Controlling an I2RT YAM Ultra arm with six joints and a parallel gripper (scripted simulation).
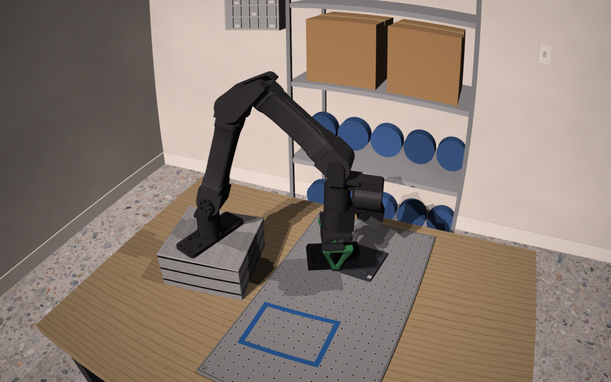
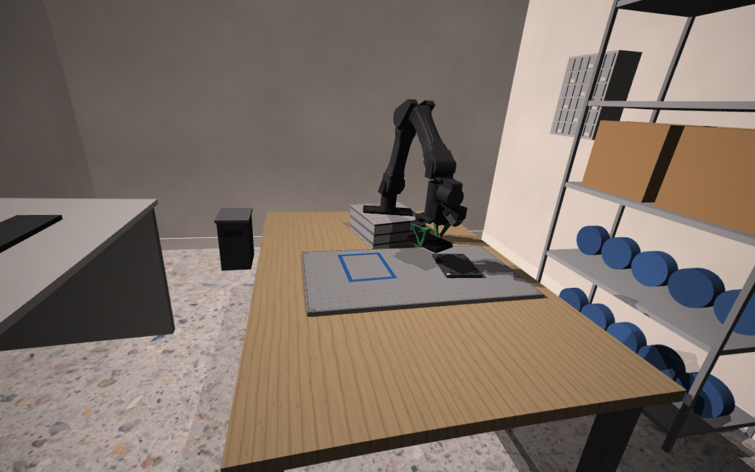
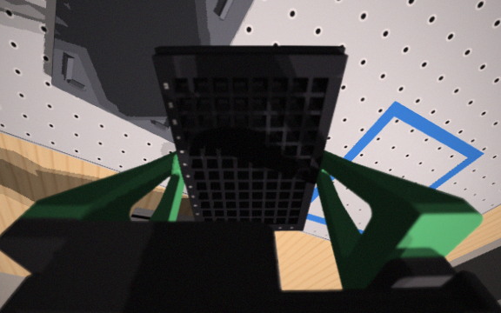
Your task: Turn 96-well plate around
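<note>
My gripper is now 80 mm short of the white A1 label, 80 mm above it and 60 mm to the right of it. From my hand the other things lie so: black 96-well plate: right at my hand; then dark plate nest N1: 100 mm to the left, 90 mm below, 10 mm behind.
</note>
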